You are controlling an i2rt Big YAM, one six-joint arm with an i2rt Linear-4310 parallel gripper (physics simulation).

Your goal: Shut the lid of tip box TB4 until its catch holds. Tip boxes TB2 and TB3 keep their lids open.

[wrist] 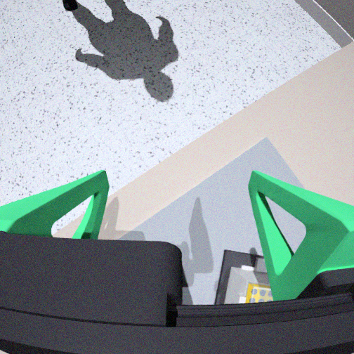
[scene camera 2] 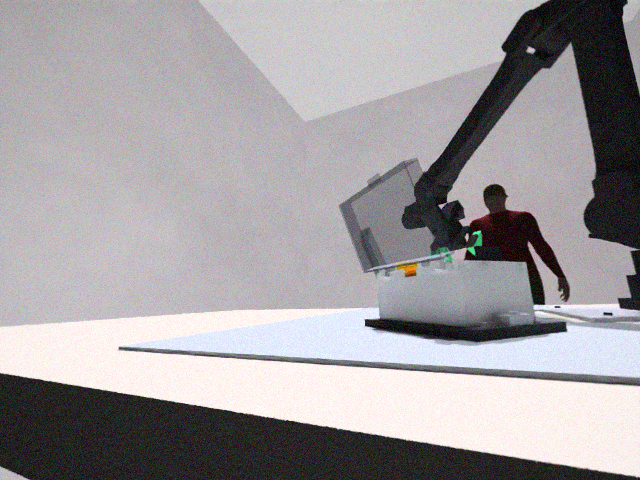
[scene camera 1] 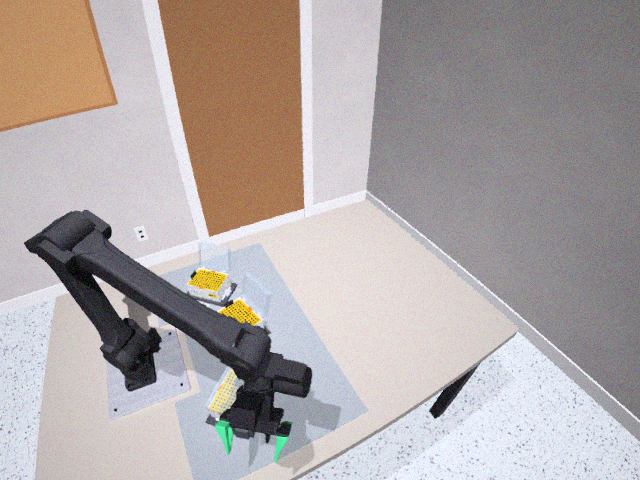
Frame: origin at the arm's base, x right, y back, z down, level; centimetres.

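Seen in the pictures: gripper, fingertip midpoint: [scene camera 1: 252, 457]; arm's base, origin of the base link: [scene camera 1: 140, 369].
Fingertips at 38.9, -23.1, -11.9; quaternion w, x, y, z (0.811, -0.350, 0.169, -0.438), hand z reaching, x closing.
Offsets run from my fingertips to a thing's top centre, as dx, dy, dz. "spot": to the spot under its first point. Level surfaces: height alone.
A tip box @[-19.1, +0.3, +4.6] [scene camera 1: 223, 395] [wrist: 235, 287] with a yellow rack is partly hidden by my arm. Its rack looks pale, as if behind clear plastic; the lid's angle cannot be told. Two more tip boxes @[spot: -55.6, -3.4, +7.0] [scene camera 1: 209, 291] @[-41.1, -9.6, +4.9] [scene camera 1: 240, 311] stand farther back, their clear lids @[spot: -66.3, -8.8, +1.9] [scene camera 1: 214, 255] @[spot: -43.7, -16.7, +1.5] [scene camera 1: 256, 291] raised. In scene camera 2 a white tip box @[-59.8, -3.3, +5.7] [scene camera 2: 423, 299] with an orange catch part has its grey lid @[spot: -67.0, -8.3, +2.0] [scene camera 2: 385, 222] tilted open. Box labels are unreadable. My gripper [scene camera 1: 252, 457] [scene camera 2: 460, 257] [wrist: 178, 178] is open and empty, above the mat's front end, beside the nearest box.
A blue-grey mat @[dz +12.3] [scene camera 1: 310, 356] [scene camera 2: 232, 343] [wrist: 235, 190] lies on the beige table @[dz +12.7] [scene camera 1: 392, 310]. Black holders sit under the boxes. The table's front edge is close to the fingers. A person in red [scene camera 2: 504, 232] stands beyond the table. The arm's base plate [scene camera 1: 116, 403] is at the left.
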